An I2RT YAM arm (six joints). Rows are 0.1 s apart.
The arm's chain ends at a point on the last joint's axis. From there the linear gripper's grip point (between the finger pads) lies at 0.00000 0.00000 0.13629 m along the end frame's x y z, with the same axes.
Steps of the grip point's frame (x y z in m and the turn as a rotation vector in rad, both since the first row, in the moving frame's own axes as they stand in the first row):
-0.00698 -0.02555 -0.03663 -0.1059 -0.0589 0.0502
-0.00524 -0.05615 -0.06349 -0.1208 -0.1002 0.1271
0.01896 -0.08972 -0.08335 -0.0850 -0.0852 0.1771
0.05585 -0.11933 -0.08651 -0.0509 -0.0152 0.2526
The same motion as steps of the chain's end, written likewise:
0.00139 -0.03974 -0.03563 -0.1059 -0.0589 0.0502
0.00937 -0.07164 -0.06182 -0.1208 -0.1002 0.1271
0.03151 -0.10019 -0.08237 -0.0850 -0.0852 0.1771
0.05877 -0.12593 -0.08632 -0.0509 -0.0152 0.2526

